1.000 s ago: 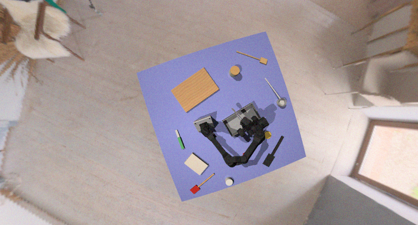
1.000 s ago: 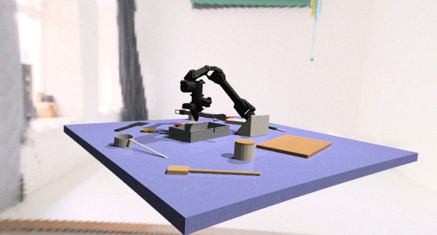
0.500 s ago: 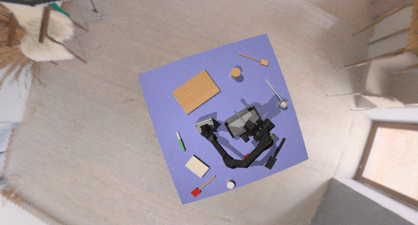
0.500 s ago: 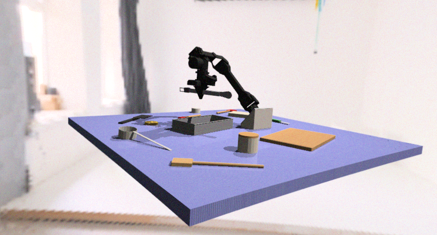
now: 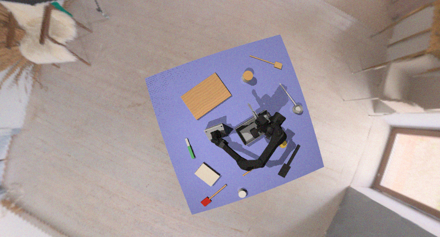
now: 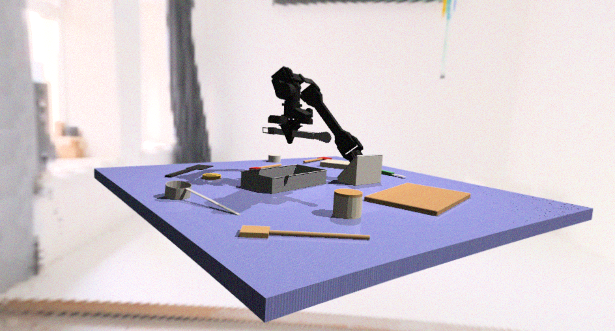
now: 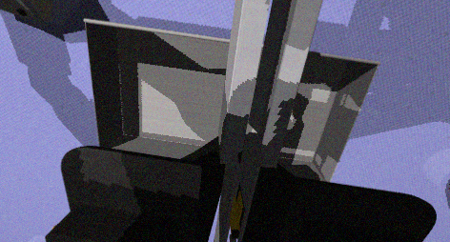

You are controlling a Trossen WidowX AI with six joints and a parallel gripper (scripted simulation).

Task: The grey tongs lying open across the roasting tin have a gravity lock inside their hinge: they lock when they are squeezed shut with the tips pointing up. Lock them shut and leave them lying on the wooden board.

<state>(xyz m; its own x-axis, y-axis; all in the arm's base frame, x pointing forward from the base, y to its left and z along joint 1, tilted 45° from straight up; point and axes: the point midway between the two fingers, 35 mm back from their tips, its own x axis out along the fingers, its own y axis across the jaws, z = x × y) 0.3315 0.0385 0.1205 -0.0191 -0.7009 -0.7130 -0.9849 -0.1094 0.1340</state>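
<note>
My gripper tip is 370 mm to the right of the wooden board, 290 mm past it and 150 mm above it. The rest, counted from my gripper tip: wooden lid (390 mm to the left, 120 mm below, 90 mm ahead); roasting tin (130 mm below, 20 mm to the right, 10 mm behind); black spatula (440 mm to the right, 170 mm ahead, 160 mm below).
</note>
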